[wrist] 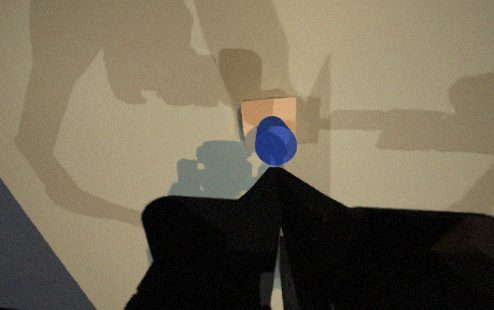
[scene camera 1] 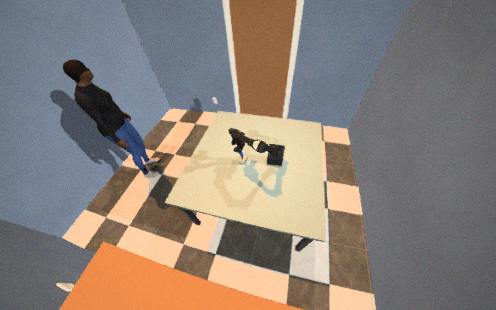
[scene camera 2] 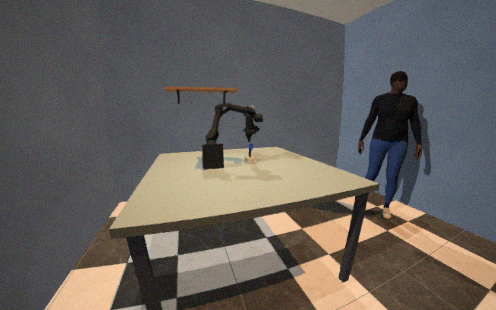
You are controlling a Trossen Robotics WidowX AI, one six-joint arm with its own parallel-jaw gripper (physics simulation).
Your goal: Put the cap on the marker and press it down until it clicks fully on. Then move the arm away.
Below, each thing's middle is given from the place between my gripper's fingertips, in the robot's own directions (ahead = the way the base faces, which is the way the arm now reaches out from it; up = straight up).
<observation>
I see my gripper 40 mm above the blue cap (wrist: 275, 144) and 10 mm short of it. Round my hand: block (wrist: 253, 110): 140 mm below.
</observation>
